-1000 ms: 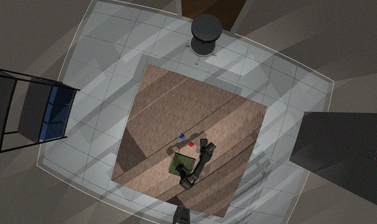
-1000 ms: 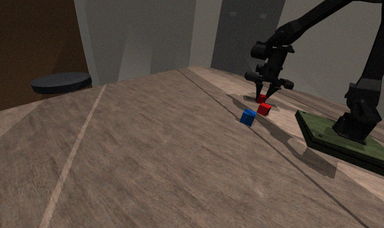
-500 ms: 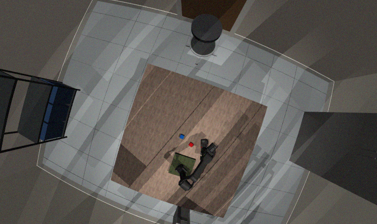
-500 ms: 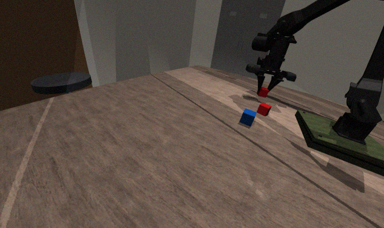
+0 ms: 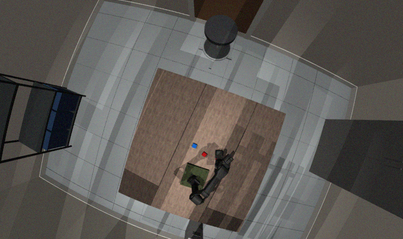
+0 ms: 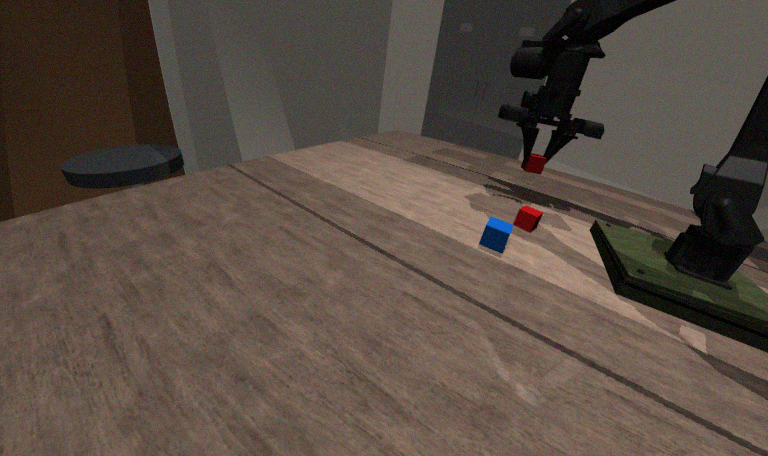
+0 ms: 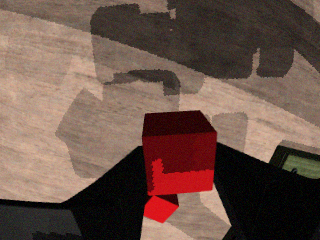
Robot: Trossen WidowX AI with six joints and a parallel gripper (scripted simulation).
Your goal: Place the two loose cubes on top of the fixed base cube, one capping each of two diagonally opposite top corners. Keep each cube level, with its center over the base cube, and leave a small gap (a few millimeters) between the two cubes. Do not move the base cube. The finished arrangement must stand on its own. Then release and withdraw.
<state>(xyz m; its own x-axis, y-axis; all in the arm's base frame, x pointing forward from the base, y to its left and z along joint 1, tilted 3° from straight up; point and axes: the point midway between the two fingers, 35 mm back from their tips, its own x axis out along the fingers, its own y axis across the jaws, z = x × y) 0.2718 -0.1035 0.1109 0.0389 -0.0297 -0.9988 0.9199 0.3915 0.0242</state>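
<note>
The blue cube lies 10 mm ahead of my gripper tip, 220 mm to the left of it and 80 mm below it.
</note>
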